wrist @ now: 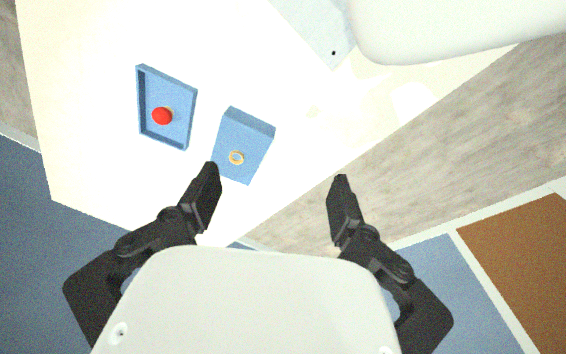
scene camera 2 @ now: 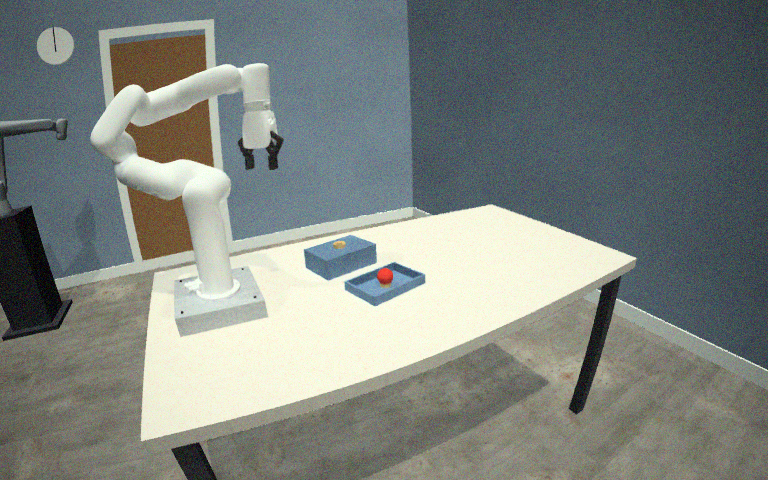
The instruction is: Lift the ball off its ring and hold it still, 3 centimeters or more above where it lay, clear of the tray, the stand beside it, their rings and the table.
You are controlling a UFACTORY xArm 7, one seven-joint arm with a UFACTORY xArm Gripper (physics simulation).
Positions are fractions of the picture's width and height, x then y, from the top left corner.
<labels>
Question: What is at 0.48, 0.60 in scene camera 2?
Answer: A blue tray.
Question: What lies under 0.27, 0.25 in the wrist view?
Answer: A blue tray.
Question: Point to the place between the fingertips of my gripper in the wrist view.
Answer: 0.49, 0.51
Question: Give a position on a blue stand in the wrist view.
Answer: At 0.43, 0.40
</labels>
